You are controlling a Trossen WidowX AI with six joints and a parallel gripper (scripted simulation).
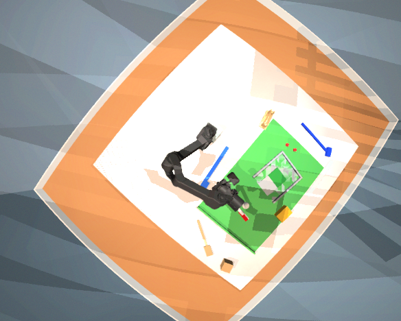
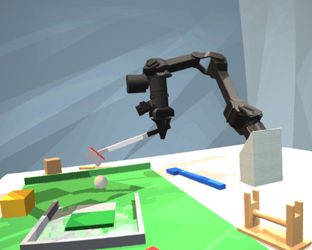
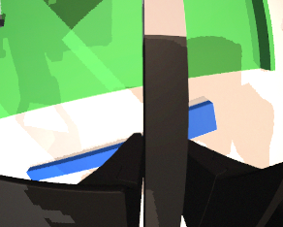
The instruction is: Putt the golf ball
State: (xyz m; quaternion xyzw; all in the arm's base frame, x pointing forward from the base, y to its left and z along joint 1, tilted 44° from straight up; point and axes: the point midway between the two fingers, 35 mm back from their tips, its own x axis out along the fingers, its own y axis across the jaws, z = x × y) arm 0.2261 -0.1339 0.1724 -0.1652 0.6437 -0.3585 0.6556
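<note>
Right now the red putter is 12 cm ahead of my gripper tip, 3 cm to the right of it and 1 cm below it. From my gripper tip the other things lie so: tan cube (36 cm ahead, 39 cm to the right, 11 cm below); wooden stand (1 cm ahead, 50 cm to the left, 10 cm below); white golf ball (21 cm ahead, 1 cm to the right, 11 cm below).
</note>
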